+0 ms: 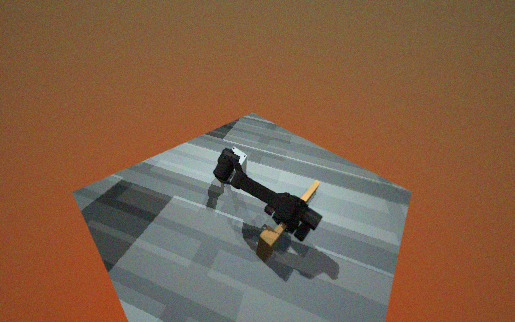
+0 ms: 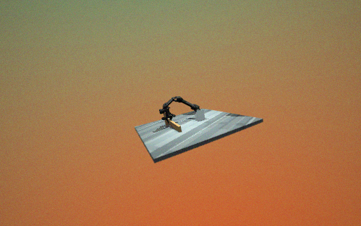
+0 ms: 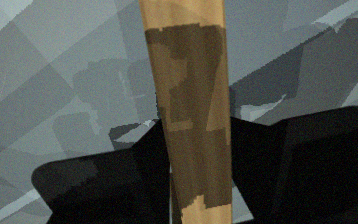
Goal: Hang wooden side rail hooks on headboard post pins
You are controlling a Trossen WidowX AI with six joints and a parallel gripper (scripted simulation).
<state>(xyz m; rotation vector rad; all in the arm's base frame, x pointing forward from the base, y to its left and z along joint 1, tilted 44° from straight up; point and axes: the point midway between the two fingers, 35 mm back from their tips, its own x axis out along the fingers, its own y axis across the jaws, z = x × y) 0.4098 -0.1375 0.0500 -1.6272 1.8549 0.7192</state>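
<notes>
The headboard post is 10 mm behind my gripper tip, 120 mm to the right of it and 40 mm above it.
</notes>
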